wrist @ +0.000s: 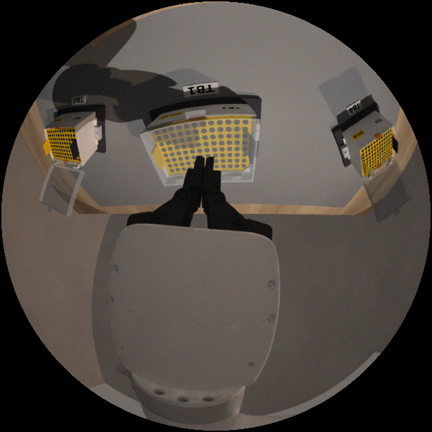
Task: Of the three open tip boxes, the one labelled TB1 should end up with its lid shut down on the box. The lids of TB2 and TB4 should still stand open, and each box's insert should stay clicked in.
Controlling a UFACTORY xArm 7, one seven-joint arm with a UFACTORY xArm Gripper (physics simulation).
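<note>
Box TB1 [195, 114] stands at the centre in the wrist view, its label upside down. Its clear lid [235, 177] lies over the yellow insert [220, 142]; whether the lid is fully latched cannot be told. My gripper [204, 167] is shut and empty, its tips over the lid's lower part in the view; contact cannot be judged. Box TB2 [88, 137] at the left has its clear lid [76, 187] standing open and its yellow insert [60, 144] in place. Box TB4 [367, 131] at the right has its lid [387, 195] open and its yellow insert [377, 152] in place.
The boxes sit in black holders, such as the TB1 holder [254, 103], on a grey surface [295, 150] with a wooden edge [310, 210]. A dark arm shadow [115, 90] falls between TB2 and TB1.
</note>
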